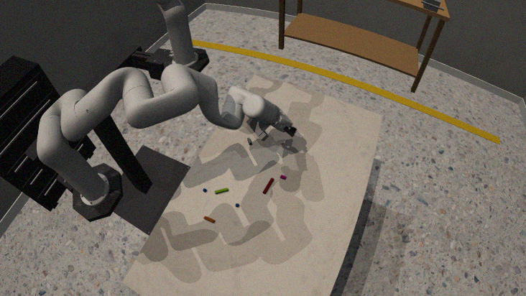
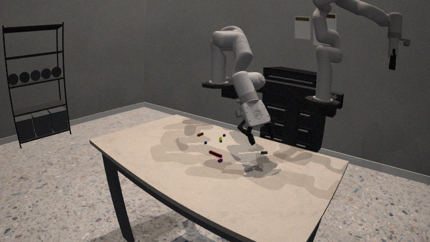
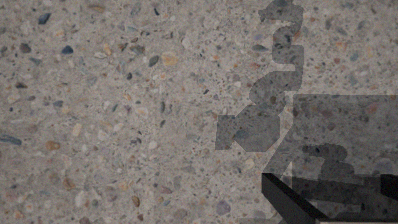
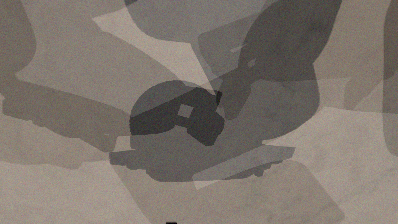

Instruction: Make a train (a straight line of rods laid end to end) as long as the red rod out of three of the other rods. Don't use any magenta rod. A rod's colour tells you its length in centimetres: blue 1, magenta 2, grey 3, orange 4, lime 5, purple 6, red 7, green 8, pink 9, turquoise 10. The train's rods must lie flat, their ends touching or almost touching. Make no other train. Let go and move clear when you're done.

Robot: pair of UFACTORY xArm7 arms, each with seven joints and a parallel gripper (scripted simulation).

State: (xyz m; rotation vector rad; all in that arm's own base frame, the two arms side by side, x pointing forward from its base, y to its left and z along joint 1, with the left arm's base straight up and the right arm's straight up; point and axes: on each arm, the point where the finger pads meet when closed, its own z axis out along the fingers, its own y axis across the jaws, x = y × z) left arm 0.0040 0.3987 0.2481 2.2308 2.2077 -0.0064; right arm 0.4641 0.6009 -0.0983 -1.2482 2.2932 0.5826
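Observation:
My right gripper is now 170 mm to the left of the magenta rod, 120 mm above it and 40 mm short of it. The rest, counted from my right hand: lime rod (300 mm to the right, 160 mm behind, 120 mm below); red rod (220 mm to the right, 120 mm below); grey rod (140 mm behind, 120 mm below, 40 mm to the right).

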